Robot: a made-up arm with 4 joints.
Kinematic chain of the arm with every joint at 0, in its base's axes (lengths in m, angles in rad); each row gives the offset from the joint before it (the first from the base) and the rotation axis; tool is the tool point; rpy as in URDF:
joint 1: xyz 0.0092 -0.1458 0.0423 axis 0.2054 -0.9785 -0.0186
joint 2: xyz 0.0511 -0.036 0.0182 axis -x
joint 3: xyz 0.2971 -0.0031 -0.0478 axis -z
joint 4: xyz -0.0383 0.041 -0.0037 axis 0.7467 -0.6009 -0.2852
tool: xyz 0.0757 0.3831 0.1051 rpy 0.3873 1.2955 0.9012
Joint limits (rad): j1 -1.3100..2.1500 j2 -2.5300..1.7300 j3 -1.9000..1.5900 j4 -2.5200..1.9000
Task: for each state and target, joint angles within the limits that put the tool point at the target. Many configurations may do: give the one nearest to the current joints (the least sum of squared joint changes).
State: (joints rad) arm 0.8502 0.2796 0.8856 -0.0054
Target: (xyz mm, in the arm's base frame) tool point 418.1 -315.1 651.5
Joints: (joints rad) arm 0.7874 -0.0471 1.5900 0.3155
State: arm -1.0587 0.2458 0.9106 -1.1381
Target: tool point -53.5 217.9 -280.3
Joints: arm -1.3100 -0.5850 0.3821 -1.5285
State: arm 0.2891 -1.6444 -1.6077 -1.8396
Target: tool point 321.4 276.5 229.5
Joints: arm 0.5980 -2.2732 -1.9000 -2.0879
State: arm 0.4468 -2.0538 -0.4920 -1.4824
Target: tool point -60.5 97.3 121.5
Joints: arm 0.5582 -1.7070 -1.0656 -1.2498
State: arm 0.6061 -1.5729 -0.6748 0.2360
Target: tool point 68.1 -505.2 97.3
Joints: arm 0.8238 -2.1901 -0.9240 0.6221
